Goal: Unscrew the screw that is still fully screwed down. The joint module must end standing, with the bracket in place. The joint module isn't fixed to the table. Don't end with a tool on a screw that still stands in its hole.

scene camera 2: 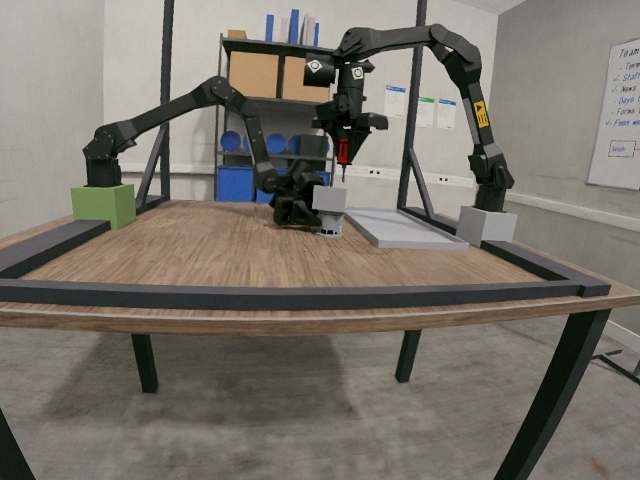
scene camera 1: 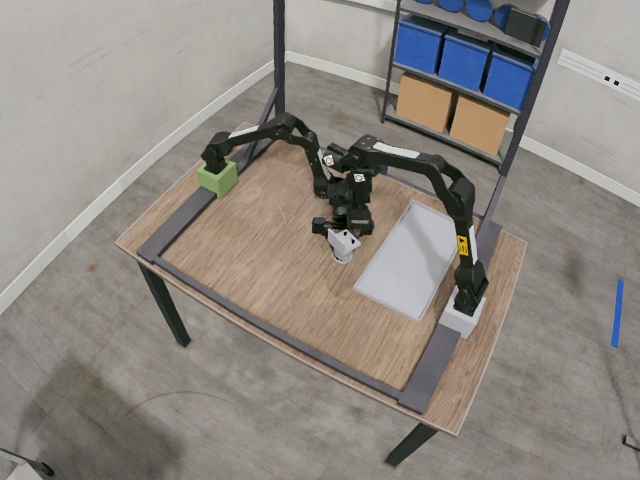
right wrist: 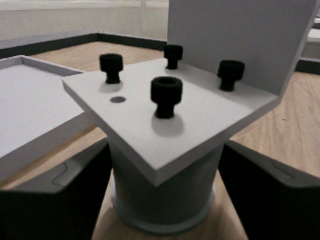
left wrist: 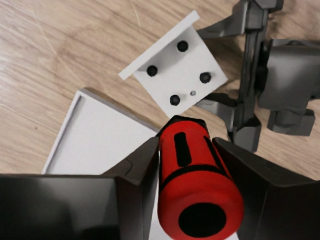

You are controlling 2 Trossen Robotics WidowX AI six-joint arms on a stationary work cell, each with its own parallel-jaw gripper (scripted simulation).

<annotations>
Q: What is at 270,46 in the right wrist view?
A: A grey bracket.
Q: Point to a grey joint module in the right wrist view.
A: At 186,198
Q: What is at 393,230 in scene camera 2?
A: A shallow grey tray.
</annotations>
